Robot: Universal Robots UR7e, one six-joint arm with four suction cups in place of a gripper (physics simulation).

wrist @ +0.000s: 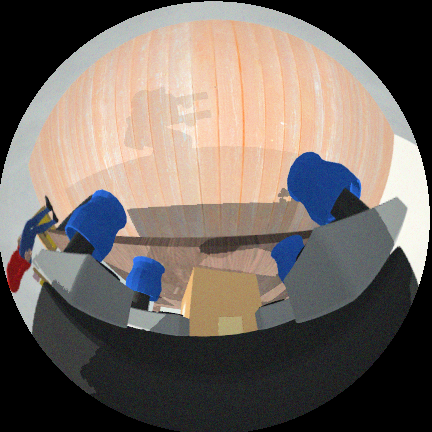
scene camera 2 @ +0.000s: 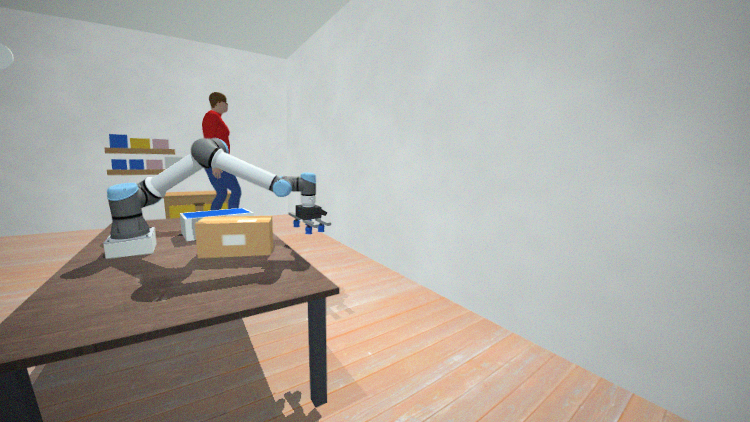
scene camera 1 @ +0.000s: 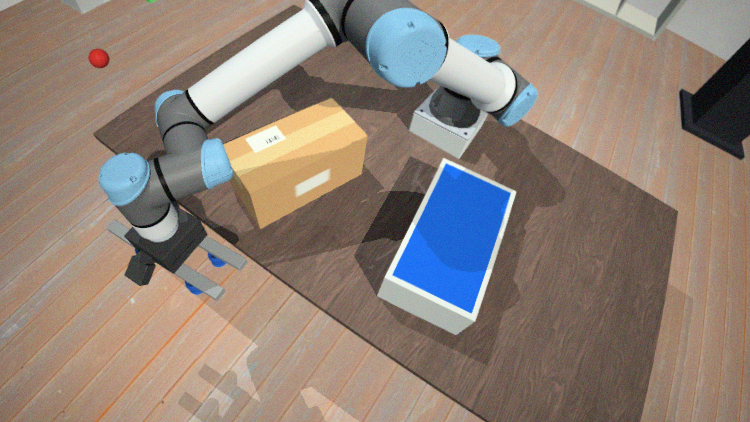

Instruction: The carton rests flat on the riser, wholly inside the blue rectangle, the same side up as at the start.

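The tan carton stands upright on the table, tape and a printed label on top, a pale label on one side. The white riser stands apart from it on the table, its top covered by the blue rectangle. My gripper hangs past the table edge, over the floor, beside the carton's end. Its blue cups point down, touch nothing and hold nothing. In scene camera 1, my wrist covers part of the carton's left end.
The dark table carries the arm's base. A person in red is behind the table. A red ball and a black stand are beyond the table. Wall shelves hold boxes.
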